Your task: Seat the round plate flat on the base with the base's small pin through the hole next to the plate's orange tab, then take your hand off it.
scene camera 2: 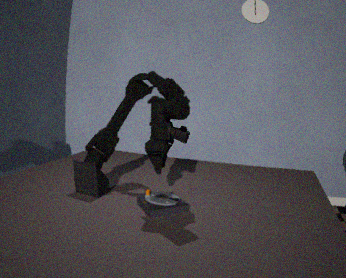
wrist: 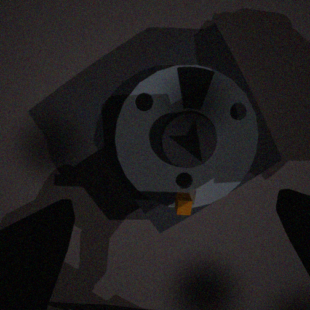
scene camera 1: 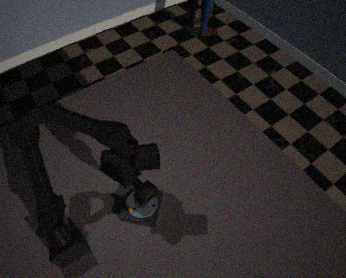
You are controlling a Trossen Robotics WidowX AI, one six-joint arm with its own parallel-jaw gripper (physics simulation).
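Seen in the pictures: gripper, between the fingertips: (scene camera 2: 160, 170) (scene camera 1: 132, 190); arm's base, origin of its link: (scene camera 2: 90, 169) (scene camera 1: 63, 243).
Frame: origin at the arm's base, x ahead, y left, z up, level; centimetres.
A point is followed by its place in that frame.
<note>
The round light-grey plate (scene camera 1: 142, 214) @(x 25.4, y -1.1, z -4.8 cm) (scene camera 2: 160, 203) @(x 29.0, y -2.0, z -5.1 cm) (wrist: 131, 135) lies on the dark square base (scene camera 1: 132, 219) @(x 21.9, y -0.5, z -6.3 cm) (scene camera 2: 167, 210) @(x 31.2, y -1.8, z -6.9 cm) (wrist: 65, 107). Its orange tab (scene camera 1: 131, 210) @(x 22.8, y 1.5, z -3.8 cm) (scene camera 2: 148, 192) @(x 22.9, y 1.5, z -3.9 cm) (wrist: 184, 205) faces the bottom in the wrist view, beside one small dark hole. Two other small holes, a black wedge and a wide centre opening also show. The base's pin cannot be made out, and whether the plate is fully flat cannot be told. My gripper (scene camera 1: 139, 190) @(x 25.5, y 4.5, z 2.9 cm) (scene camera 2: 159, 172) @(x 25.5, y 4.5, z 2.9 cm) (wrist: 177, 205) is open and empty above the plate; its fingers flank the tab side in the wrist view, apart from it.
My arm's own foot (scene camera 1: 75, 252) @(x 2.0, y -3.4, z -1.7 cm) (scene camera 2: 89, 178) @(x 2.6, y -3.4, z -2.0 cm) stands on the table (scene camera 1: 260, 220) @(x 59.8, y -21.6, z -8.6 cm) (scene camera 2: 260, 235) @(x 59.4, y -3.5, z -8.6 cm), left of the base. A black shape adjoins the base's left side in the wrist view. Arm shadows cross the base and table. Someone's leg (scene camera 1: 206, 15) shows beyond the far table corner.
</note>
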